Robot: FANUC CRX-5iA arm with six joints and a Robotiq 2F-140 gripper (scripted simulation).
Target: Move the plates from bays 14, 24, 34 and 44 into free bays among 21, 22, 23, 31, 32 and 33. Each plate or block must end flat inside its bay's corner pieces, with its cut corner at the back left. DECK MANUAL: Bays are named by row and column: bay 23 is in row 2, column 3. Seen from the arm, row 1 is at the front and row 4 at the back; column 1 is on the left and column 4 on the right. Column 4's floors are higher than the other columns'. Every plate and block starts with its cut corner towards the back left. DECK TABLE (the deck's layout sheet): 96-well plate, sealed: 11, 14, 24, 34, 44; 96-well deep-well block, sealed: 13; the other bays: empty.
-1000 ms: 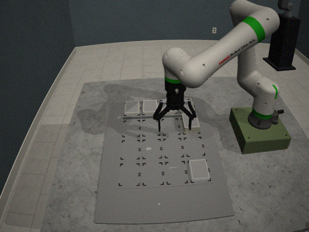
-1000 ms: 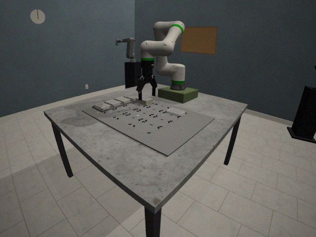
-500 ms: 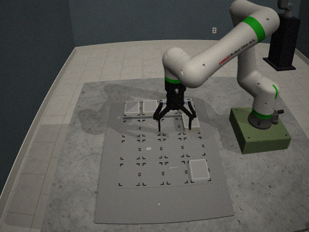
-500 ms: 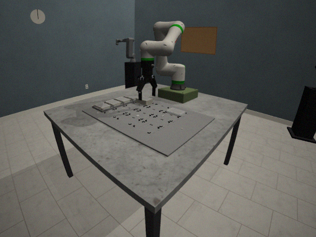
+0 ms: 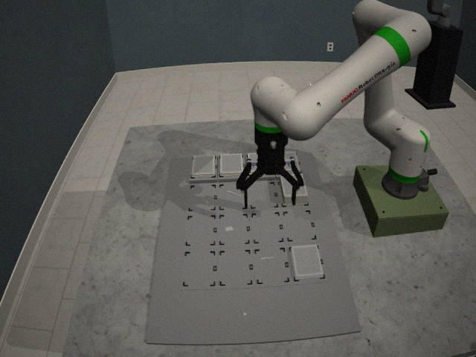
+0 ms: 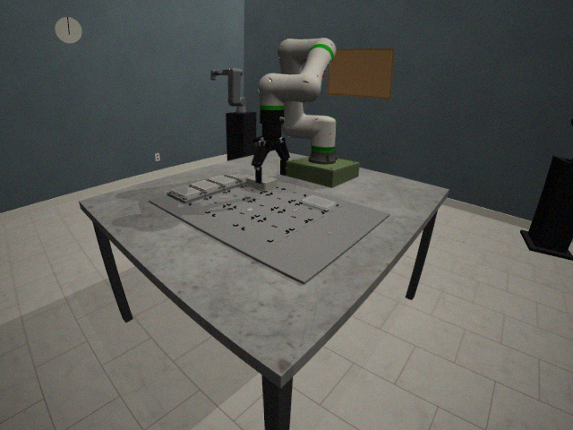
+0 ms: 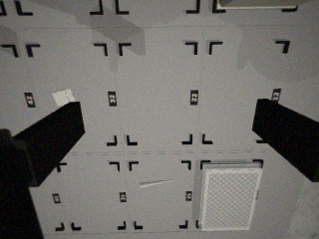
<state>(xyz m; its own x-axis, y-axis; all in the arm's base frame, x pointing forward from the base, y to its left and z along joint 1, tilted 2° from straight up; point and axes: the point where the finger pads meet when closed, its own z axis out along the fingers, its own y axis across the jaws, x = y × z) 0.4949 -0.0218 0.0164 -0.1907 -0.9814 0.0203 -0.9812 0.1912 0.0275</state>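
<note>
My hand is 140 mm to the right of the white pointed piece, 100 mm above it and 40 mm short of it. The rest, counted from my hand: sealed deep-well block: 130 mm to the right, 130 mm behind, 80 mm below.
</note>
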